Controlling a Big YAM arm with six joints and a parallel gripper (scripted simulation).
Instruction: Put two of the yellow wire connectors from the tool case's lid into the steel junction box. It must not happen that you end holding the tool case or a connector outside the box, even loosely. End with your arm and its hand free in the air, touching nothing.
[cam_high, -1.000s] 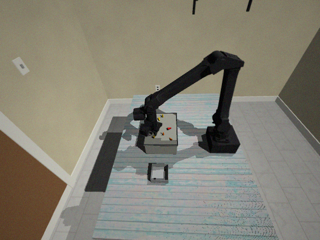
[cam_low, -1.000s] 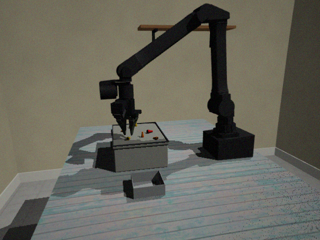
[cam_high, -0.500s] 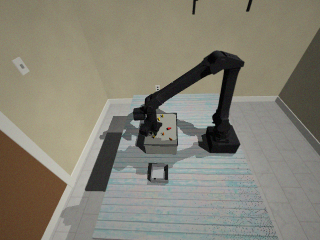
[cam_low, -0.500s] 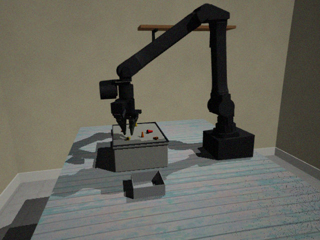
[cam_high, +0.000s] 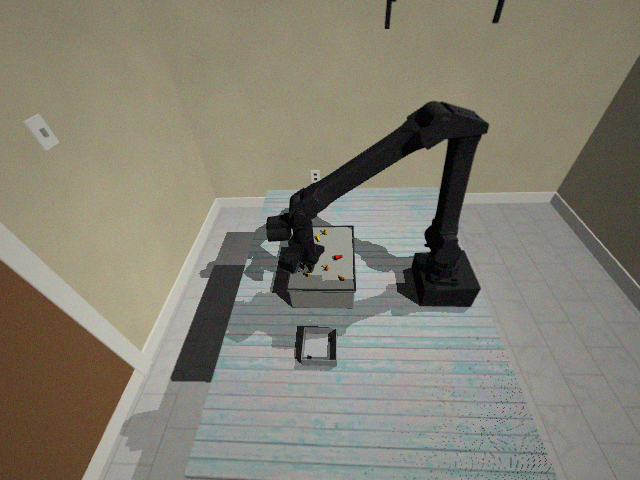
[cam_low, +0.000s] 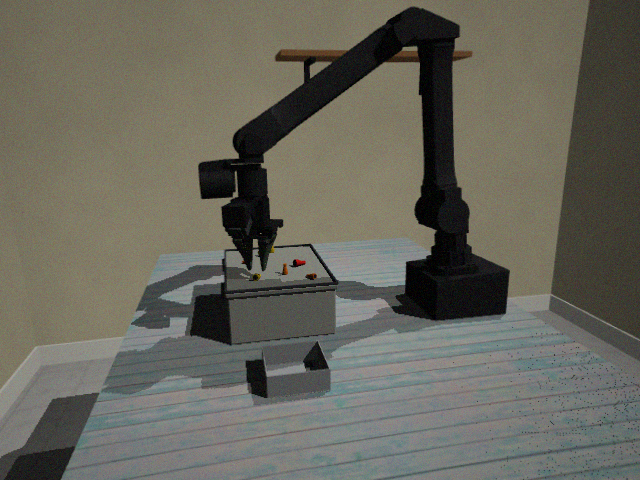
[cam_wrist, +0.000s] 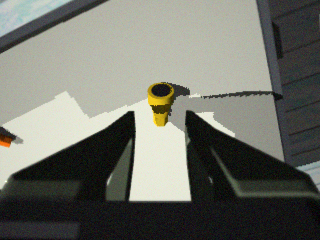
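The grey tool case lies 3 cm behind my hand, 9 cm to the right of it and 6 cm below it. From my hand the other things lie so: red connector: 9 cm behind, 8 cm to the right, 2 cm below.
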